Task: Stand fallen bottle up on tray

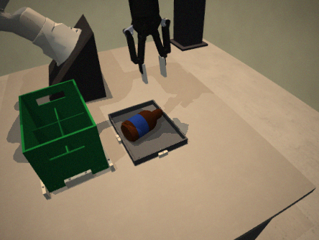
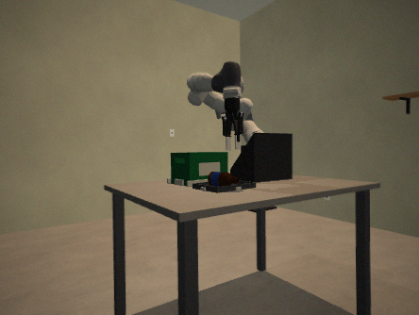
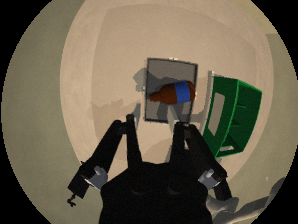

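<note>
My hand is 20 mm short of the bottle, 50 mm to the left of it and 180 mm above it. The rest, counted from my hand: green crate: 20 mm behind, 310 mm to the right, 140 mm below; dark tray: 20 mm ahead, 50 mm to the right, 210 mm below.
</note>
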